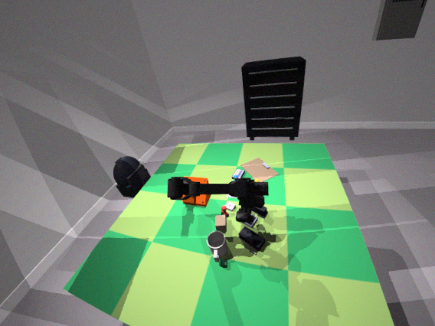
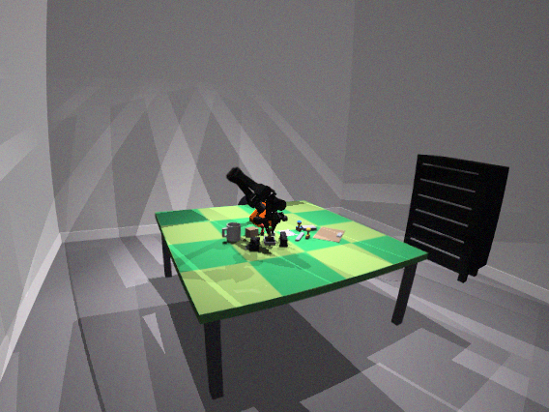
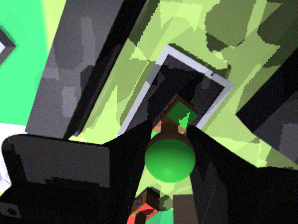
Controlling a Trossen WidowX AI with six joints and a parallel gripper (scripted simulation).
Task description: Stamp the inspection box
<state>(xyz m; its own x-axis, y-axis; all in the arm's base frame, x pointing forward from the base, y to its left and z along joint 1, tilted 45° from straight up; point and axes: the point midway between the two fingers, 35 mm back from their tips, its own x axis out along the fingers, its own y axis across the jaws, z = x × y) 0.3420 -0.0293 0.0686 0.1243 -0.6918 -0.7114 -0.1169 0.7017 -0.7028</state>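
Now: gripper tip 40 mm above the dark-rimmed ink pad. From my gripper tip the other things lie so: green-knobbed pass stamp 10 mm below; brown box 120 mm behind, 70 mm to the right, 20 mm below; red-knobbed stamp 120 mm behind, 30 mm below.
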